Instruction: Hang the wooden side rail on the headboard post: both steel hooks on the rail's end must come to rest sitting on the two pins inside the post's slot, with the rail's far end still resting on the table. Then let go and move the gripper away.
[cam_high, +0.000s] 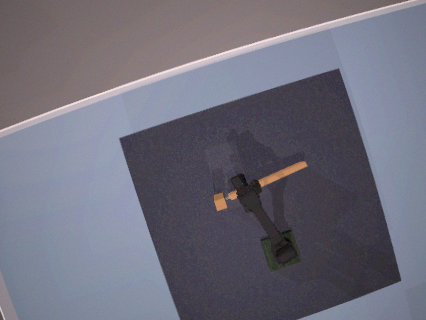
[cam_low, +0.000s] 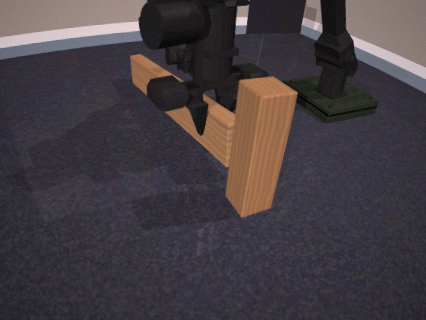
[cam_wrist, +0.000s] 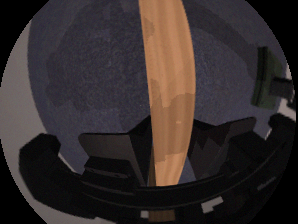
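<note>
Right now the headboard post is 1 cm ahead of my gripper tip, 12 cm to the left of it and 4 cm above it.
</note>
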